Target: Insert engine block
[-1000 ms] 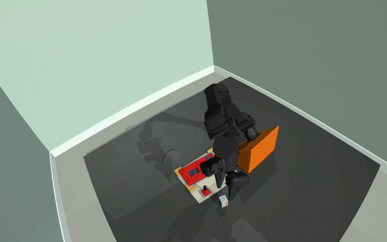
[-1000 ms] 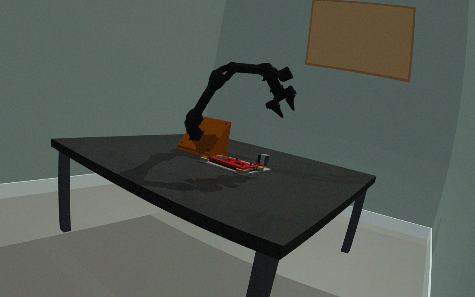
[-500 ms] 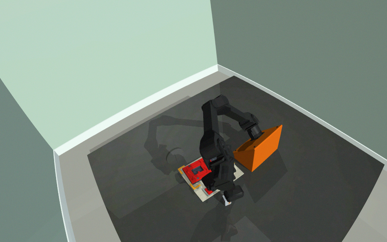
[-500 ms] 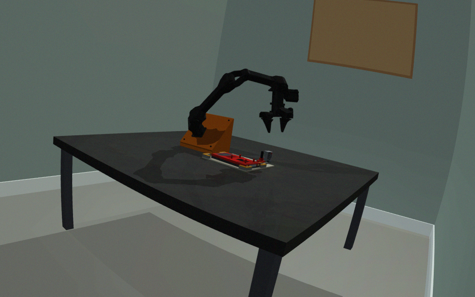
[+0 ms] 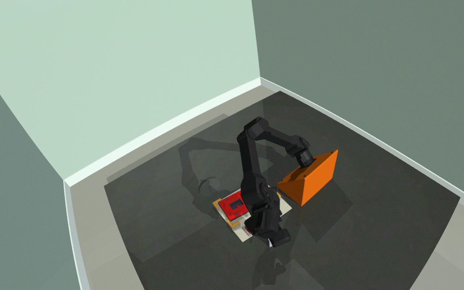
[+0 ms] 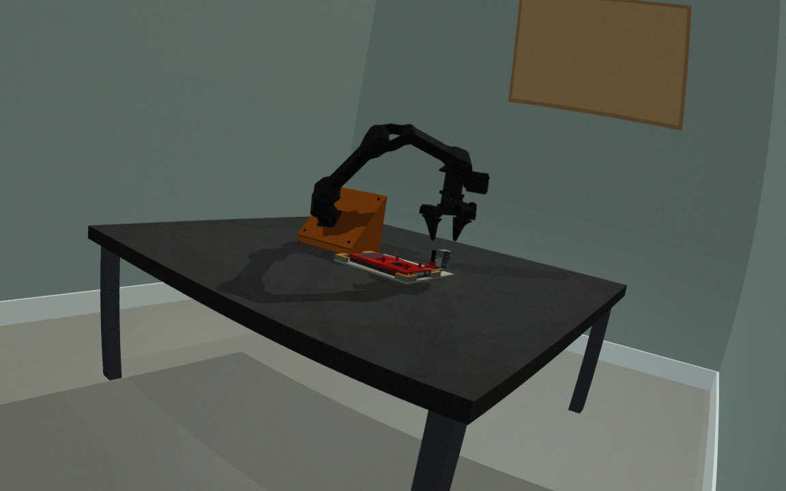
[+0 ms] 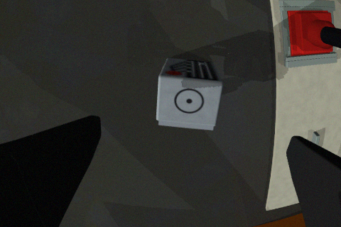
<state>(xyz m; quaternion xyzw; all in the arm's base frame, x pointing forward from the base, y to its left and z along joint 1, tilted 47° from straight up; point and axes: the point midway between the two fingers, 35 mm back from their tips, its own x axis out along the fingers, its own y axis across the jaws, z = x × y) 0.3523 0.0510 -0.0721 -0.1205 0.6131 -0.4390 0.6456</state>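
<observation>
The engine block lies 5 cm below my gripper tip.
</observation>
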